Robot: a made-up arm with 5 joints. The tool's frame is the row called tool.
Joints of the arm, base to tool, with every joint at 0 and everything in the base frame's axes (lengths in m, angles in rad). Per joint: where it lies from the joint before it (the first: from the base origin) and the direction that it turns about. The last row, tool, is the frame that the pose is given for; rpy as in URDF.
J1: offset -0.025 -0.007 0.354 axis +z
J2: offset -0.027 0.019 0.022 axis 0 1 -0.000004
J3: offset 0.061 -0.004 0.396 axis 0 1 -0.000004
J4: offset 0.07 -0.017 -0.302 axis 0 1 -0.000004
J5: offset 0.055 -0.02 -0.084 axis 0 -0.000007 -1
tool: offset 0.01 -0.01 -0.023 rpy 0 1.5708 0
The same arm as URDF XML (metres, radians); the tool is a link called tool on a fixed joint. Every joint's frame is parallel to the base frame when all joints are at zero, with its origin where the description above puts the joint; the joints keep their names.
<robot name="arm">
<link name="base"/>
<link name="link1"/>
<link name="link2"/>
<link name="link3"/>
<link name="link4"/>
<link name="link5"/>
<link name="tool"/>
<joint name="J1" type="continuous"><parent link="base"/><child link="link1"/><origin xyz="-0.025 -0.007 0.354" rpy="0 0 0"/><axis xyz="0 0 1"/></joint>
<joint name="J2" type="continuous"><parent link="link1"/><child link="link2"/><origin xyz="-0.027 0.019 0.022" rpy="0 0 0"/><axis xyz="0 1 0"/></joint>
<joint name="J3" type="continuous"><parent link="link2"/><child link="link3"/><origin xyz="0.061 -0.004 0.396" rpy="0 0 0"/><axis xyz="0 1 0"/></joint>
<joint name="J4" type="continuous"><parent link="link3"/><child link="link4"/><origin xyz="0.07 -0.017 -0.302" rpy="0 0 0"/><axis xyz="0 1 0"/></joint>
<joint name="J5" type="continuous"><parent link="link4"/><child link="link5"/><origin xyz="0.055 -0.02 -0.084" rpy="0 0 0"/><axis xyz="0 0 -1"/></joint>
<joint name="tool_fixed" type="fixed"><parent link="link5"/><child link="tool"/><origin xyz="0.01 -0.01 -0.023" rpy="0 1.5708 0"/></joint>
</robot>

